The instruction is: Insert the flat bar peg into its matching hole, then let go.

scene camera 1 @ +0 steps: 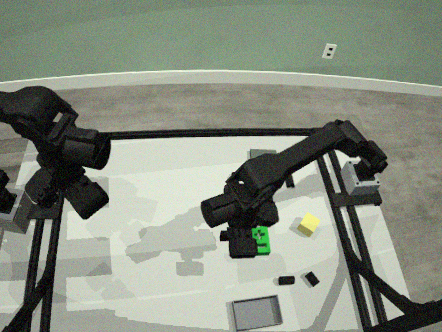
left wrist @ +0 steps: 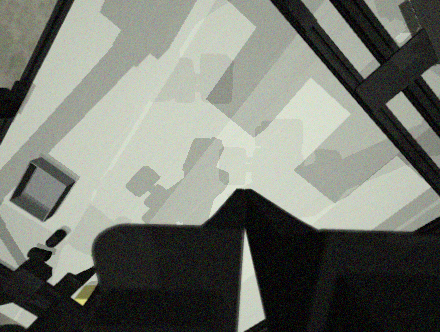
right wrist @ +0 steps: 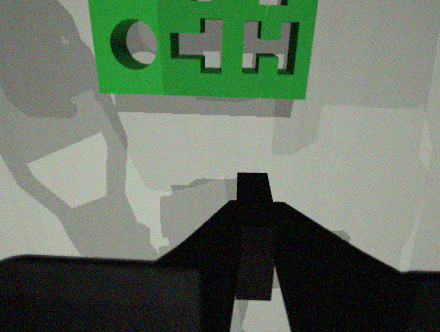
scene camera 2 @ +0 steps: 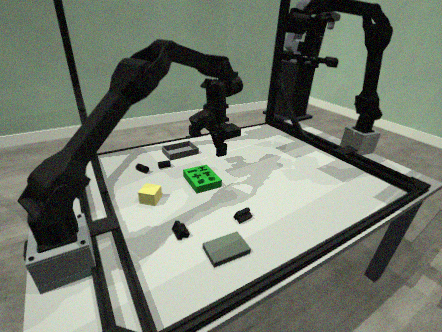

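Observation:
The flat bar peg [right wrist: 254, 262], a black rectangular bar, is upright between the fingers of my right gripper [right wrist: 255, 213] [scene camera 2: 220, 148], which is shut on it. They are above the table, beside the green board [scene camera 1: 266, 240] [scene camera 2: 212, 186] [right wrist: 131, 82] and apart from it. The board lies on the table and has holes of several shapes; round, T-like and H-shaped ones show in the right wrist view. The arm covers part of the board in scene camera 1. My left gripper [left wrist: 243, 196] is shut and empty, far from the board.
A yellow block [scene camera 1: 309, 224] [scene camera 2: 150, 194], two small black pegs [scene camera 1: 286, 280] [scene camera 1: 312, 278] and a grey tray [scene camera 1: 280, 311] [scene camera 2: 180, 155] lie around the board. Two more black pegs [scene camera 2: 180, 230] [scene camera 2: 243, 215] and a grey-green slab [scene camera 2: 226, 248] lie nearer in scene camera 2. Black rails edge the table.

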